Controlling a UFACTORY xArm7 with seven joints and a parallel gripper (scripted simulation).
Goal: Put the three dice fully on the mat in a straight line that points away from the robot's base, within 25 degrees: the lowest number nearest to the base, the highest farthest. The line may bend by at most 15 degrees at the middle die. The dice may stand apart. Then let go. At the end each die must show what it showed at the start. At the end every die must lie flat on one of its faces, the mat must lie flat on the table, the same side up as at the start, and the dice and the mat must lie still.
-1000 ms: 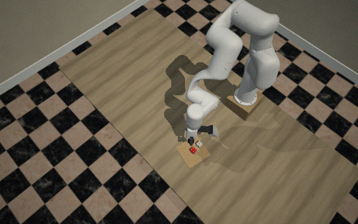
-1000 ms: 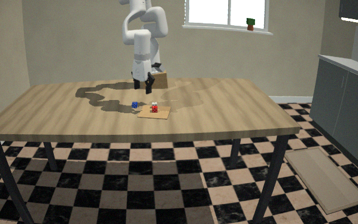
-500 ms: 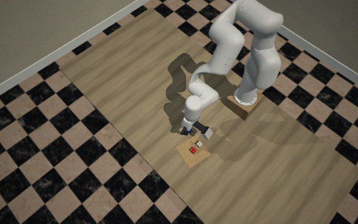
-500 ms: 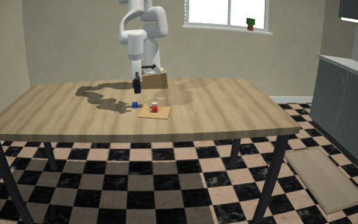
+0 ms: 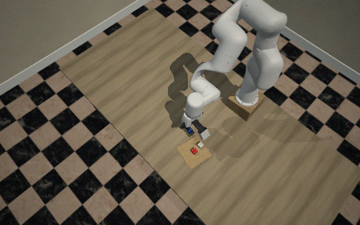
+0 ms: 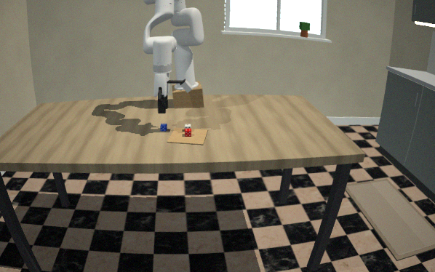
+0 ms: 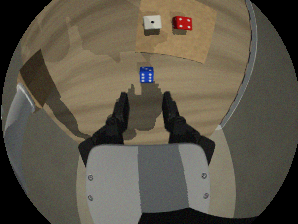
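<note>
My gripper is now 90 mm above the blue die. Also, from my hand: red die (80 mm ahead, 90 mm to the left, 90 mm below); then white die (40 mm ahead, 100 mm to the left, 90 mm below); then tan mat (80 mm ahead, 90 mm to the left, 100 mm below).
</note>
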